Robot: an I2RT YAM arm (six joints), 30 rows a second.
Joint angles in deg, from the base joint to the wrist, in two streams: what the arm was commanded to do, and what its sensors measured. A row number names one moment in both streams.
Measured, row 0:
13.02, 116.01, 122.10, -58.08, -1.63, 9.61
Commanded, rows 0 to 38:
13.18, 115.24, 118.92, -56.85, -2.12, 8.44
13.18, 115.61, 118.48, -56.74, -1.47, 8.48
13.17, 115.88, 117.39, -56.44, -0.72, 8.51
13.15, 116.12, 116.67, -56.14, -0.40, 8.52
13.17, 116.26, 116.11, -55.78, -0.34, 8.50
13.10, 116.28, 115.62, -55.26, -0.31, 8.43
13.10, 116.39, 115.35, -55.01, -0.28, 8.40
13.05, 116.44, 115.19, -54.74, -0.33, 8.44
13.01, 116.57, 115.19, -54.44, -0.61, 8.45
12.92, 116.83, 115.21, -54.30, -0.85, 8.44
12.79, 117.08, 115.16, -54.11, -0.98, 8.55
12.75, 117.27, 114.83, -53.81, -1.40, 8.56
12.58, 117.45, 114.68, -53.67, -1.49, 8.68
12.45, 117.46, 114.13, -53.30, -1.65, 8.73
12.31, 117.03, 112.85, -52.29, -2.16, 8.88
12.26, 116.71, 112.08, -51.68, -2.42, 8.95
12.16, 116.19, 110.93, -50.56, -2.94, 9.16
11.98, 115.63, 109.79, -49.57, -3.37, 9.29
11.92, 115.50, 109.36, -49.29, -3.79, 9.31
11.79, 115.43, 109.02, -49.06, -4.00, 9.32
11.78, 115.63, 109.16, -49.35, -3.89, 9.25
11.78, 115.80, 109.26, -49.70, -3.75, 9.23
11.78, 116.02, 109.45, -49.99, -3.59, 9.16
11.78, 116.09, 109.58, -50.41, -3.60, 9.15
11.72, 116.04, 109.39, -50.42, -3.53, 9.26
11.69, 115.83, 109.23, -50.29, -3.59, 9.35
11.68, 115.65, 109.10, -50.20, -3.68, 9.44
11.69, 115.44, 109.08, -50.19, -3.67, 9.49
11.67, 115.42, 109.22, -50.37, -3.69, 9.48
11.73, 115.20, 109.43, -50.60, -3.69, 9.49
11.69, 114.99, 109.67, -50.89, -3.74, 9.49
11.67, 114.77, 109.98, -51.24, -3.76, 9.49
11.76, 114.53, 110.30, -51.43, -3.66, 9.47
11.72, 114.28, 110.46, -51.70, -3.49, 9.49
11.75, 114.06, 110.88, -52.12, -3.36, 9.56
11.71, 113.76, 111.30, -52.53, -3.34, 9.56
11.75, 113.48, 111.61, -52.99, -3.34, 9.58
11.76, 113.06, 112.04, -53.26, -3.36, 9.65
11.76, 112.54, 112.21, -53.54, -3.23, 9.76
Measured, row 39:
11.88, 116.42, 110.37, -50.54, -3.09, 9.82
